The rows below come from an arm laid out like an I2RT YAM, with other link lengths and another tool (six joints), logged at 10 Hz.
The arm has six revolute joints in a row. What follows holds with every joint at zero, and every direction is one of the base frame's. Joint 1 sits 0.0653 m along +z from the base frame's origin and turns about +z. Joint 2 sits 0.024 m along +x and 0.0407 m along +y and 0.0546 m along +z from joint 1 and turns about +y. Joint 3 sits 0.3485 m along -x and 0.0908 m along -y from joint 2 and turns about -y. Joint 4 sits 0.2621 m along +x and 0.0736 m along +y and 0.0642 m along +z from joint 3 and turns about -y. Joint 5 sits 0.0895 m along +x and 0.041 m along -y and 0.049 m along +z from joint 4 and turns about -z. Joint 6 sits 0.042 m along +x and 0.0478 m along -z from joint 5 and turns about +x. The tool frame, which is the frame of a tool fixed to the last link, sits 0.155 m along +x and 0.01 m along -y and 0.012 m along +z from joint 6; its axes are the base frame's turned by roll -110.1, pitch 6.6 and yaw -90 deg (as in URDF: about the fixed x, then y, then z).
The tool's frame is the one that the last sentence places.
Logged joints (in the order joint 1, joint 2, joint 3, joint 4, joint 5, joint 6), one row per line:
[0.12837 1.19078 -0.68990 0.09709 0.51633 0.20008]
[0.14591 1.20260 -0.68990 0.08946 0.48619 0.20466]
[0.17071 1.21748 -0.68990 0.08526 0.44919 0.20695]
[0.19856 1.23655 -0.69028 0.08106 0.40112 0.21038]
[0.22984 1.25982 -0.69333 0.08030 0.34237 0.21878]
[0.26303 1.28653 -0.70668 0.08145 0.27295 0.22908]
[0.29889 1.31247 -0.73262 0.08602 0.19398 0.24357]
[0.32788 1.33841 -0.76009 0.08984 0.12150 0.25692]
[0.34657 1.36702 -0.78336 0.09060 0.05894 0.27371]
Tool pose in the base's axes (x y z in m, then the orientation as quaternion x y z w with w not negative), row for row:
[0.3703 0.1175 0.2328 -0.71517 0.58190 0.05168 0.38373]
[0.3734 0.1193 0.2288 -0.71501 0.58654 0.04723 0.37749]
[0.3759 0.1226 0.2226 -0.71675 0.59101 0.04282 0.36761]
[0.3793 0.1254 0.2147 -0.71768 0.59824 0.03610 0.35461]
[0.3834 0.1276 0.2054 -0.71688 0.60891 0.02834 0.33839]
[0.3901 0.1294 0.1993 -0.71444 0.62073 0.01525 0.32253]
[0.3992 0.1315 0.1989 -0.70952 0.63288 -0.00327 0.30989]
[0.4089 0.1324 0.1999 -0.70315 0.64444 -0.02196 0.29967]
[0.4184 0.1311 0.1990 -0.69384 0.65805 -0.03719 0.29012]
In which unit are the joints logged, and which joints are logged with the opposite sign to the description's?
The joints are logged in radians. Opposite sign: joint 3, joint 4, joint 5.
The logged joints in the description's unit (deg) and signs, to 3 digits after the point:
[7.355 68.227 39.528 -5.563 -29.584 11.464]
[8.360 68.904 39.528 -5.126 -27.857 11.726]
[9.781 69.756 39.528 -4.885 -25.737 11.857]
[11.377 70.849 39.550 -4.644 -22.982 12.054]
[13.169 72.182 39.725 -4.601 -19.616 12.535]
[15.071 73.713 40.490 -4.667 -15.639 13.125]
[17.125 75.199 41.976 -4.929 -11.114 13.956]
[18.786 76.685 43.550 -5.147 -6.961 14.720]
[19.857 78.324 44.883 -5.191 -3.377 15.682]

